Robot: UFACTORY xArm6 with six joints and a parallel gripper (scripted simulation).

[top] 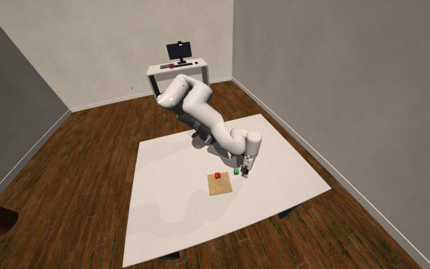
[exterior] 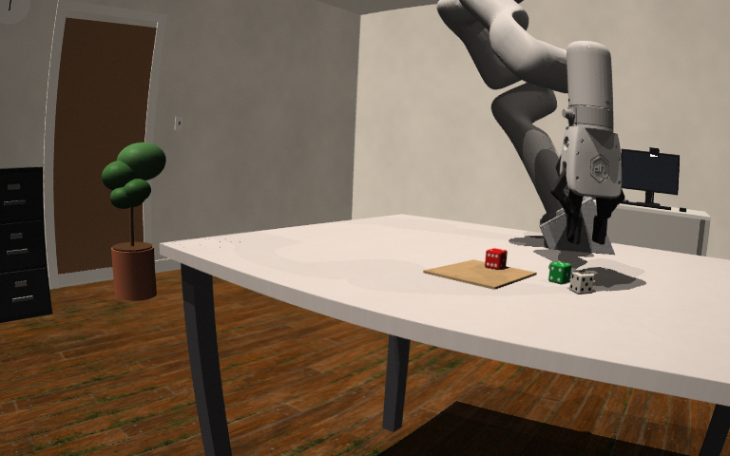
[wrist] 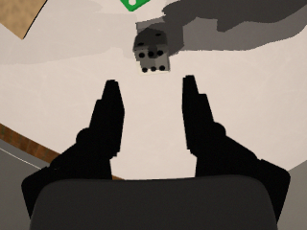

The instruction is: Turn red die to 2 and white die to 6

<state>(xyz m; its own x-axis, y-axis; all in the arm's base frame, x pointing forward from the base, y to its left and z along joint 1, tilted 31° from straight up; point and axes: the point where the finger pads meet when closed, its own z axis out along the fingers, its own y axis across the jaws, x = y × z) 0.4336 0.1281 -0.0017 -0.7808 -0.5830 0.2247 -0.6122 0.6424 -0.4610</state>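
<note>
The white die is 80 mm below my hand. Round my hand: red die 170 mm to the right, 80 mm below, 70 mm behind; then green die 80 mm below, 50 mm to the right, 50 mm behind; then tan mat 180 mm to the right, 90 mm below, 20 mm behind.
</note>
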